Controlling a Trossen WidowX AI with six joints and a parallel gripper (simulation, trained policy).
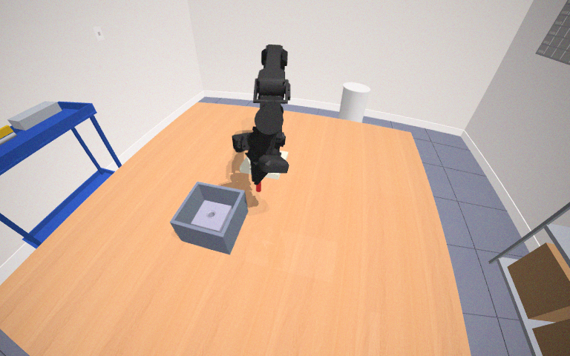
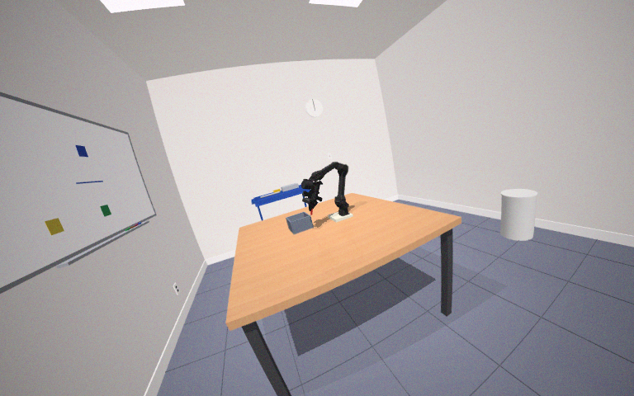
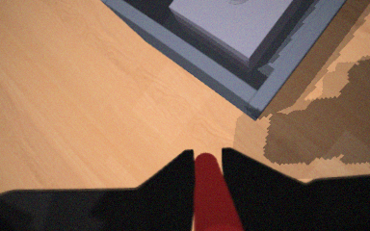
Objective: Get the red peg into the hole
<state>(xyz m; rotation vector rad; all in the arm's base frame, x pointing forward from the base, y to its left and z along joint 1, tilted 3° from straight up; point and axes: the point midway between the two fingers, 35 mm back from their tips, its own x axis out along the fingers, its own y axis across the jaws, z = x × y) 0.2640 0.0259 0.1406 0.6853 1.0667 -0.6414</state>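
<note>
The pale plate lies 12 cm to the right of my gripper tip, 10 cm below it and 7 cm ahead of it. The rest, counted from my gripper tip: red peg 1 cm to the left, 1 cm behind, 1 cm above; grey box 12 cm to the right, 12 cm below, 7 cm ahead.
</note>
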